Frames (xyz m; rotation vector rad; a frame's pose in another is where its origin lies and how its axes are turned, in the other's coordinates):
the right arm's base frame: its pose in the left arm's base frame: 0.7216 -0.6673 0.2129 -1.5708 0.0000 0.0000
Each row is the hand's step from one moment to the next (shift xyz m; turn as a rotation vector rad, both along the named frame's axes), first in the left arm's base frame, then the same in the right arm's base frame.
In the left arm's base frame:
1: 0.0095 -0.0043 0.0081 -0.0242 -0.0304 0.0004
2: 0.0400 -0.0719 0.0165 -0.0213 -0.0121 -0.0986
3: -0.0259 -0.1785 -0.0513 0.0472 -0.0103 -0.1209
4: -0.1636 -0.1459 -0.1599 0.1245 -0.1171 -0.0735
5: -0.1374 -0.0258 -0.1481 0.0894 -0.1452 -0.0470
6: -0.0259 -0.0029 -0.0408 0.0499 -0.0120 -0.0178
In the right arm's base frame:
1: 0.0095 -0.0081 -0.0043 -0.0242 -0.0004 -0.0304
2: 0.0400 -0.0165 -0.0719 -0.0213 0.0986 -0.0121
3: -0.0259 0.0513 -0.1785 0.0472 0.1209 -0.0103
4: -0.1636 0.1599 -0.1459 0.1245 0.0735 -0.1171
5: -0.1374 0.1481 -0.0258 0.0894 0.0470 -0.1452
6: -0.0259 0.0408 -0.0029 0.0499 0.0178 -0.0120

